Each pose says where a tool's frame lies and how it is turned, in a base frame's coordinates. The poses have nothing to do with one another.
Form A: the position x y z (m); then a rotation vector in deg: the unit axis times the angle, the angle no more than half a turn.
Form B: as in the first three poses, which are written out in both.
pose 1, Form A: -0.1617, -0.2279, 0.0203, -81.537, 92.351, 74.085
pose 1, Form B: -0.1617, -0.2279, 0.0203, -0.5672, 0.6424, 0.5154, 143.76
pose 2, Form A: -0.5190, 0.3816, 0.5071, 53.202, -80.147, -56.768
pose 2, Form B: -0.5190, 0.3816, 0.5071, 0.4763, -0.7175, -0.5082, 111.70
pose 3, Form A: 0.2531, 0.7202, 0.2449, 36.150, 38.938, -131.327
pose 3, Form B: 0.2531, 0.7202, 0.2449, 0.2552, 0.2749, -0.9270, 141.67
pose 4, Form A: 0.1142, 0.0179, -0.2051, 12.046, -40.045, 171.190
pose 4, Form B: 0.1142, 0.0179, -0.2051, 0.0684, -0.2272, 0.9714, 176.22
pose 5, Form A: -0.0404, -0.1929, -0.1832, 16.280, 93.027, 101.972
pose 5, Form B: -0.0404, -0.1929, -0.1832, 0.1171, 0.6693, 0.7337, 138.99
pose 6, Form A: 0.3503, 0.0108, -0.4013, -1.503, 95.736, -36.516
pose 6, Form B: 0.3503, 0.0108, -0.4013, -0.0147, 0.9342, -0.3563, 102.47
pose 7, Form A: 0.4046, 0.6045, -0.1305, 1.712, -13.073, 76.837
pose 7, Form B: 0.4046, 0.6045, -0.1305, 0.0220, -0.1677, 0.9856, 77.96
